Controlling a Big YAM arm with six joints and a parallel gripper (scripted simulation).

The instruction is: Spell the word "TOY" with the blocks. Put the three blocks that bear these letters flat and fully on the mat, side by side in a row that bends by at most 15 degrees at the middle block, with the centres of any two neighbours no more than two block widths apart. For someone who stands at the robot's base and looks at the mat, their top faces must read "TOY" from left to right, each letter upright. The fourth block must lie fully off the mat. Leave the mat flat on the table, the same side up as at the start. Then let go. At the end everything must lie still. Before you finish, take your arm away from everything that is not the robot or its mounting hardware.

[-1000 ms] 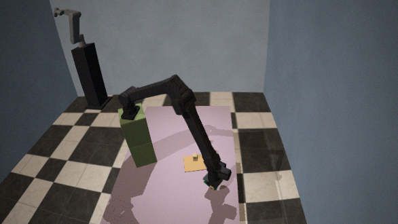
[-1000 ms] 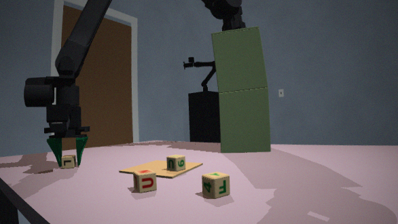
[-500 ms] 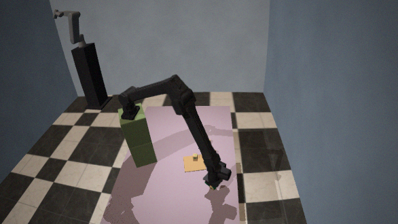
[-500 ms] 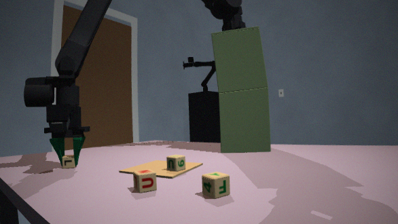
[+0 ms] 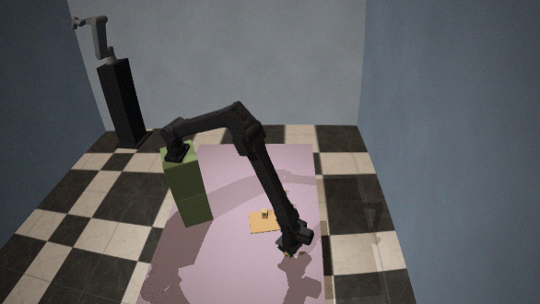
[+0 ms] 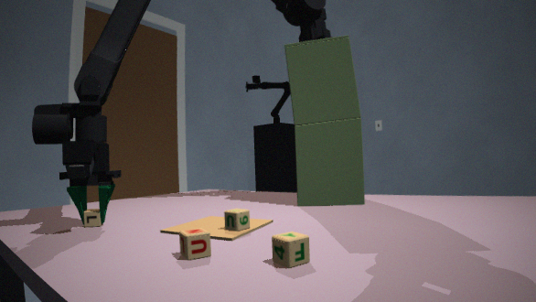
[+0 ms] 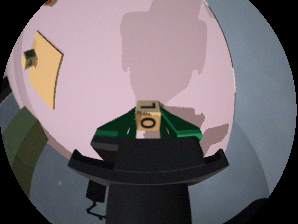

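Right now my hand is 150 mm past the tan mat, 200 mm to the right of it and 10 mm above it. From my hand the other things lie so: letter block (80 mm behind, 410 mm to the left); black-lettered block (right at my hand).
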